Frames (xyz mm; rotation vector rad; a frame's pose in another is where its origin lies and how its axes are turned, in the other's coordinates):
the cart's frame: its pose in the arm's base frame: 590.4 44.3 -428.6 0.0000 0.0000 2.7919
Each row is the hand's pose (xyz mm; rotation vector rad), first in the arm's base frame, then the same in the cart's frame.
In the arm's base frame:
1: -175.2 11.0 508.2 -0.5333 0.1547 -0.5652
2: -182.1 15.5 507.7 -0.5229 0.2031 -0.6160
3: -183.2 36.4 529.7 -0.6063 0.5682 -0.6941
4: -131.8 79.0 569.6 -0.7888 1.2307 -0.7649
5: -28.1 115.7 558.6 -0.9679 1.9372 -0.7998
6: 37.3 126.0 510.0 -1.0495 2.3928 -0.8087
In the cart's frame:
1: 707.9 293.6 936.8 -0.0852 -0.7900 2.8098
2: 715.9 291.7 936.3 -0.1534 -0.7740 2.7591
3: 724.1 272.5 958.3 -0.6119 -0.9378 2.5525
4: 690.4 214.8 998.2 -1.3252 -1.2218 2.0150
5: 605.5 144.8 987.2 -1.8841 -1.3976 1.2402
6: 547.6 112.7 938.6 -2.1193 -1.4134 0.6783

